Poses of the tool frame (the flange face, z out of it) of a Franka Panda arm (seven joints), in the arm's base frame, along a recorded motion.
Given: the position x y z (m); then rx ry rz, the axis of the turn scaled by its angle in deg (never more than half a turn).
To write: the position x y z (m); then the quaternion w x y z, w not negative. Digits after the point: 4 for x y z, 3 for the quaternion.
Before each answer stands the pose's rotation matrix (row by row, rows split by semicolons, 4 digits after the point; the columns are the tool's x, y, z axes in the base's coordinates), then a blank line. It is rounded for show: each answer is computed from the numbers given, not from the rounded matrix.
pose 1, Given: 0.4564 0.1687 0.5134 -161.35 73.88 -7.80
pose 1, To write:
0.6503 -0.7535 0.0969; -0.7571 -0.6533 0.0010; 0.0625 -0.0741 -0.9953

0.4564 0.1687 0.5134 0.021 -0.908 0.416 -0.044
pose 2, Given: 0.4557 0.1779 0.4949 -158.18 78.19 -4.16
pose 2, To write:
0.6067 -0.7919 0.0693; -0.7947 -0.6060 0.0339; 0.0152 -0.0756 -0.9970

0.4557 0.1779 0.4949 0.031 -0.896 0.443 -0.024
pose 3, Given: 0.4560 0.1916 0.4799 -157.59 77.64 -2.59
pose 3, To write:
0.6096 -0.7905 0.0596; -0.7927 -0.6072 0.0543; -0.0068 -0.0803 -0.9967

0.4560 0.1916 0.4799 0.038 -0.896 0.442 -0.015
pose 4, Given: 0.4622 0.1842 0.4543 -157.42 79.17 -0.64
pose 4, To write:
0.5967 -0.8017 0.0362; -0.8021 -0.5945 0.0558; -0.0232 -0.0623 -0.9978

0.4622 0.1842 0.4543 0.033 -0.893 0.449 -0.004
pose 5, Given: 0.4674 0.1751 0.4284 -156.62 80.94 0.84
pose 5, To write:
0.5788 -0.8152 0.0212; -0.8145 -0.5768 0.0617; -0.0381 -0.0530 -0.9979

0.4674 0.1751 0.4284 0.032 -0.888 0.459 0.005
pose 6, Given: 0.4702 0.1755 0.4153 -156.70 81.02 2.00
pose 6, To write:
0.5783 -0.8158 0.0086; -0.8143 -0.5766 0.0659; -0.0488 -0.0451 -0.9978

0.4702 0.1755 0.4153 0.031 -0.888 0.459 0.011
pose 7, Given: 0.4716 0.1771 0.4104 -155.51 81.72 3.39
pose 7, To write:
0.5672 -0.8236 0.0007; -0.8207 -0.5652 0.0842; -0.0689 -0.0483 -0.9965

0.4716 0.1771 0.4104 0.037 -0.884 0.465 0.019
